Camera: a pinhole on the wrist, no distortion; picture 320 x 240 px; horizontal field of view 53.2 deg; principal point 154.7 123.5 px. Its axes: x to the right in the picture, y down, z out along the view. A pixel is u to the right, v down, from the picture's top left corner.
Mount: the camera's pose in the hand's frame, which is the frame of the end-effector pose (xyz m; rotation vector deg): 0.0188 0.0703 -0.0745 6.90 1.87 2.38
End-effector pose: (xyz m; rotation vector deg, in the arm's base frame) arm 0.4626 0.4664 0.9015 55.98 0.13 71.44
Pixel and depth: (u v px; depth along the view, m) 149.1 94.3 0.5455
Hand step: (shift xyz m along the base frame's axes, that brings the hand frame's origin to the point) 0.2739 -0.2593 0.2706
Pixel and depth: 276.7 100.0 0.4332
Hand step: 0.2502 -0.0553 0.3076
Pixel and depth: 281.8 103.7 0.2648
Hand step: 0.1190 -0.0076 0.1949
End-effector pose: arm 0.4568 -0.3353 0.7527 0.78 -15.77 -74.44
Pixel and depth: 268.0 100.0 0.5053
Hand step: -0.0531 -0.1515 0.4422
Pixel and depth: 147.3 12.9 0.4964
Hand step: -0.2270 -0.0163 0.3645
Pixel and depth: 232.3 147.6 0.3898
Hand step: 0.0190 -0.0590 0.3364
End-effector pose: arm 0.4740 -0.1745 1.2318 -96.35 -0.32 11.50
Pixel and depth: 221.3 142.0 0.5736
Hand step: 0.0829 0.5018 -0.1124
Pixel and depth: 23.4 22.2 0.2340
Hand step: -0.0815 0.1457 0.0272
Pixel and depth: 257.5 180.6 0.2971
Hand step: 0.0799 0.2241 -0.1300
